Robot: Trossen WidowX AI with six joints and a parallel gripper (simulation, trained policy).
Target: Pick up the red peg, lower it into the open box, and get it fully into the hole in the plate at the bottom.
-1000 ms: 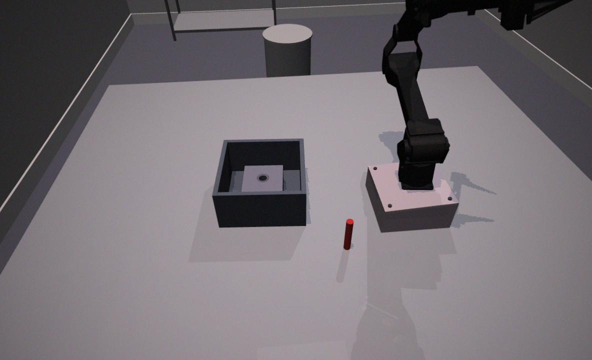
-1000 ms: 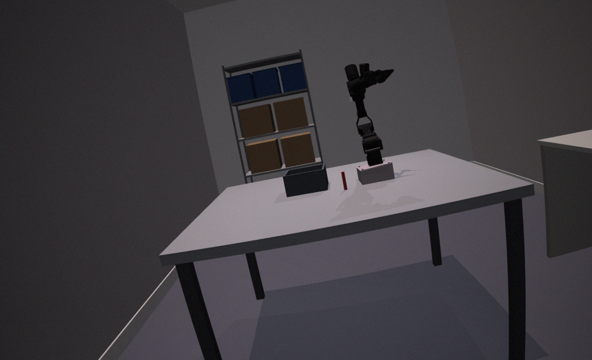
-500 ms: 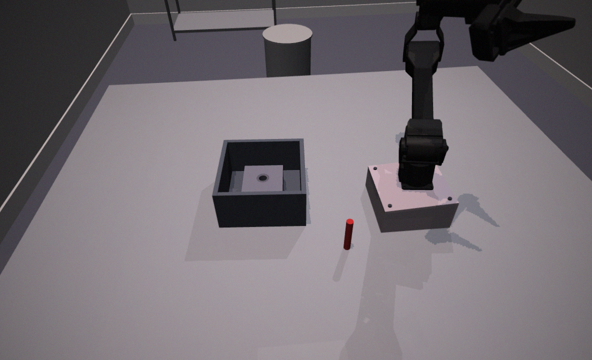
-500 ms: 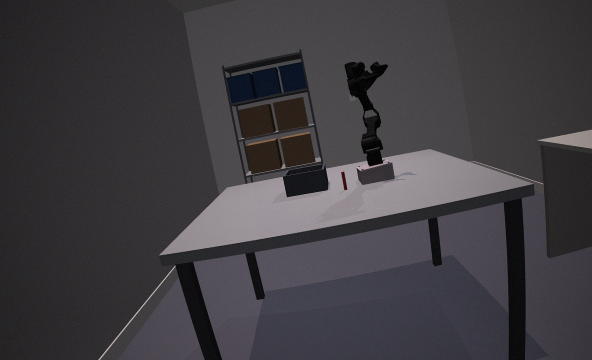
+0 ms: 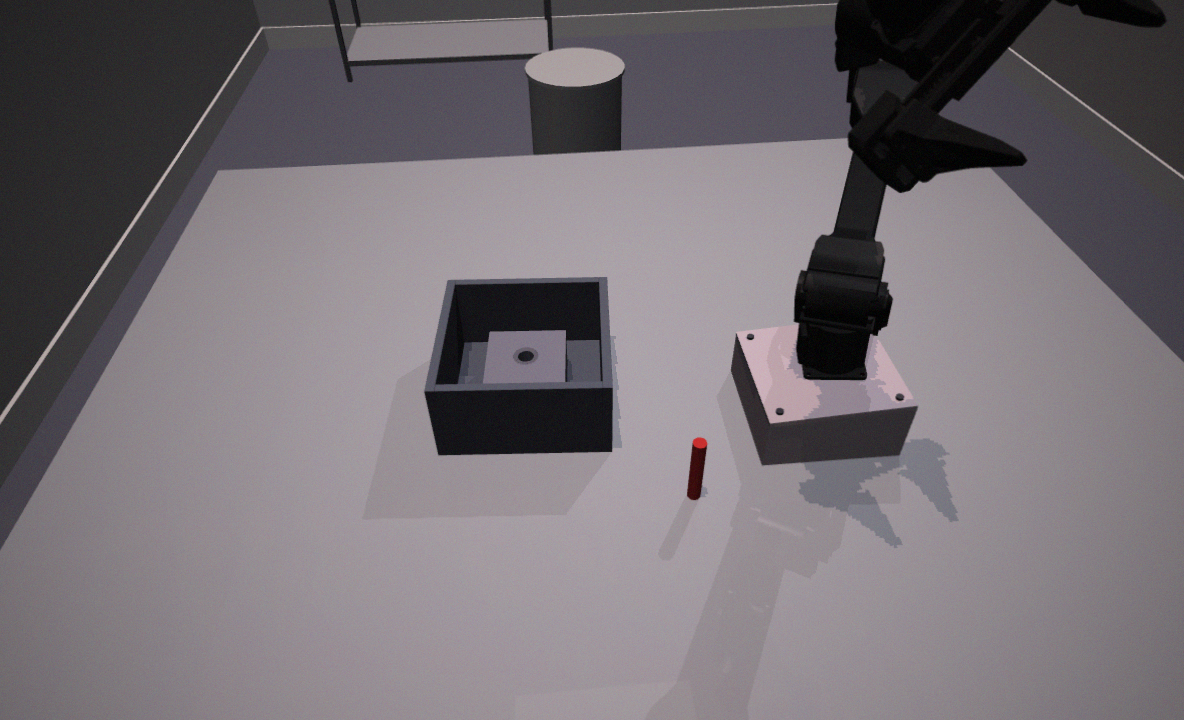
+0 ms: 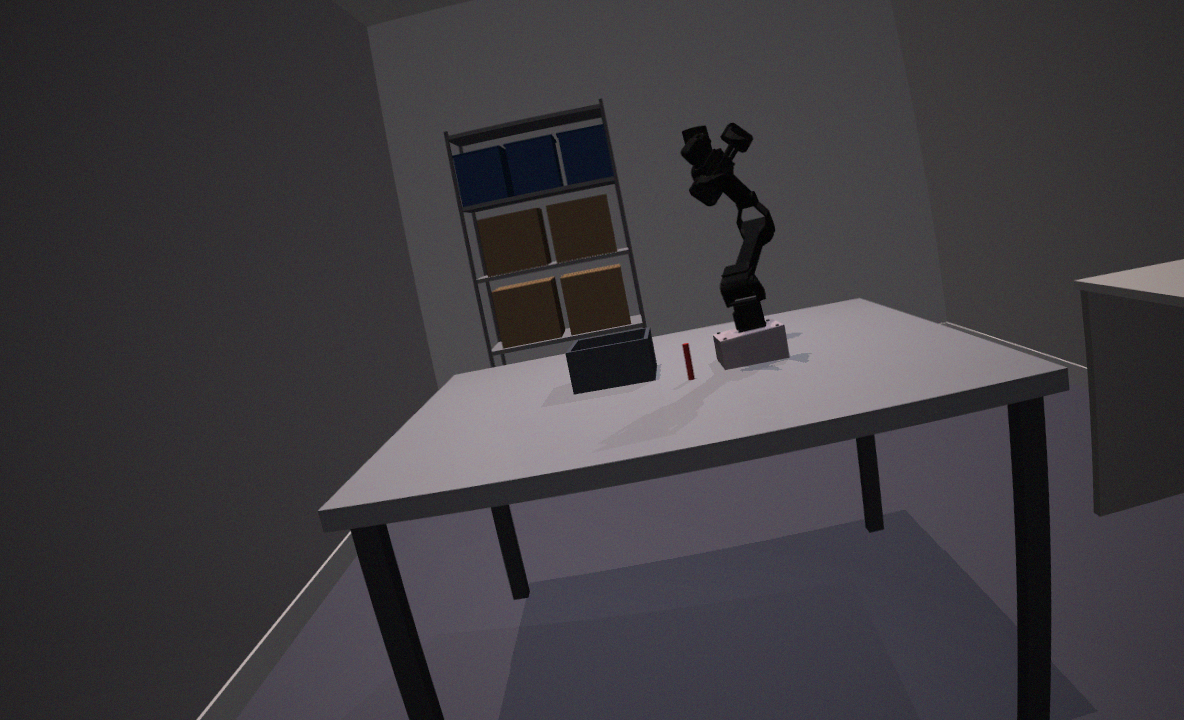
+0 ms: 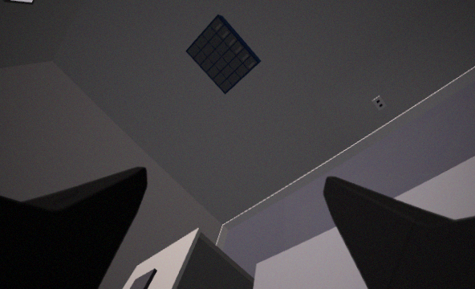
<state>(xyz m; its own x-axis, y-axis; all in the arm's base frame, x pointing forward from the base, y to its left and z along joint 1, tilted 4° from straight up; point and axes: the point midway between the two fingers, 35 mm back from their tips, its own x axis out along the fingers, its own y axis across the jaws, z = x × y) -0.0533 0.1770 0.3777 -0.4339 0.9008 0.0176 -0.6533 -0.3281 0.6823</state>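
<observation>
Right now my gripper tip is 180 mm short of the red peg, 60 mm to the left of it and 410 mm above it. From my gripper tip the other things lie so: light plate (380 mm ahead, 190 mm to the right, 410 mm below); then dark box (380 mm ahead, 190 mm to the right, 430 mm below).
</observation>
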